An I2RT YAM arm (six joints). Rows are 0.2 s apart.
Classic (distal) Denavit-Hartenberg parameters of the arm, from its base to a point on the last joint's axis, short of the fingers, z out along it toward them. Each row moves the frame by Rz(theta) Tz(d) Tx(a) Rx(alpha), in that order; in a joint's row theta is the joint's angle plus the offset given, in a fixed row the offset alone. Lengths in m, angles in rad.
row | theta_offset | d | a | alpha
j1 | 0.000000 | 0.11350 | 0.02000 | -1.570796
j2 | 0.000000 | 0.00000 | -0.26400 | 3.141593
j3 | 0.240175 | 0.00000 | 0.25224 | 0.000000
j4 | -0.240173 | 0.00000 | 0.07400 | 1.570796
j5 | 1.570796 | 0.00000 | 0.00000 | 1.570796
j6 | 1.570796 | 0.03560 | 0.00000 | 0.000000
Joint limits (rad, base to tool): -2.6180..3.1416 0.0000..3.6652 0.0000..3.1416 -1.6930..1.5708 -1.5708..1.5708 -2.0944..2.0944
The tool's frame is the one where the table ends.
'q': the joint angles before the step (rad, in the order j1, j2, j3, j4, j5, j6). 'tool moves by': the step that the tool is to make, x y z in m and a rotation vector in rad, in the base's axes. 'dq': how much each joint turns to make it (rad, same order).
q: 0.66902, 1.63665, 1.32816, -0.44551, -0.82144, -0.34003
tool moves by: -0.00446, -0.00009, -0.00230, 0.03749, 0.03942, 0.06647
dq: 0.00212, -0.00268, -0.01433, -0.00225, -0.08374, -0.00825
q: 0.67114, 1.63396, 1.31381, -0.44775, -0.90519, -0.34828
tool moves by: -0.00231, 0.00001, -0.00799, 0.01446, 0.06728, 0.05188
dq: -0.00032, 0.01217, -0.01332, -0.01772, -0.07450, 0.00063
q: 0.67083, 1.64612, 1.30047, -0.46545, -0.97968, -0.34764
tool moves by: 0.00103, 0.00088, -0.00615, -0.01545, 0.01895, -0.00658
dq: 0.00042, 0.01135, -0.00740, 0.00156, 0.00501, 0.00876
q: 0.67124, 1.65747, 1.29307, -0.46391, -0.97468, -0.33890
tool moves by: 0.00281, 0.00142, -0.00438, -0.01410, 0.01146, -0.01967
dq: -0.00089, 0.01269, -0.00185, 0.01303, 0.01558, 0.01972
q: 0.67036, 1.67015, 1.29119, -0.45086, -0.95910, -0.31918
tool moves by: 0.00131, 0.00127, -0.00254, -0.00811, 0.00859, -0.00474
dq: 0.00075, 0.00947, 0.00250, 0.00001, 0.00444, 0.00587
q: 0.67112, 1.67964, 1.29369, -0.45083, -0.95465, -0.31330
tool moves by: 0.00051, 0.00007, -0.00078, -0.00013, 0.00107, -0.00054
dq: -0.00076, 0.00220, -0.00056, 0.00215, -0.00056, 0.00037
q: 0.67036, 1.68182, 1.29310, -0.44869, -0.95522, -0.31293
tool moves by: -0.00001, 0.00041, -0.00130, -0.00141, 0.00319, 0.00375
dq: 0.00075, 0.00327, -0.00034, -0.00210, -0.00265, -0.00286
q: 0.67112, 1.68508, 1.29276, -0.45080, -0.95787, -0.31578
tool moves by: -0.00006, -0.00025, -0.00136, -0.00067, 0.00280, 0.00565
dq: -0.00073, 0.00229, -0.00126, -0.00474, -0.00513, -0.00693
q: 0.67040, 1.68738, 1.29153, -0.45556, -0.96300, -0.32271
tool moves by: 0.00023, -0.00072, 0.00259, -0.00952, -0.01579, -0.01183
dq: -0.00080, -0.00474, 0.00631, -0.00896, 0.02025, -0.00535
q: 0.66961, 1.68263, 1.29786, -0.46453, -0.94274, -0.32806
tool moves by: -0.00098, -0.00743, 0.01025, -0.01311, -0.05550, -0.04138
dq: -0.01141, -0.03664, -0.00143, -0.00946, 0.05313, -0.01246
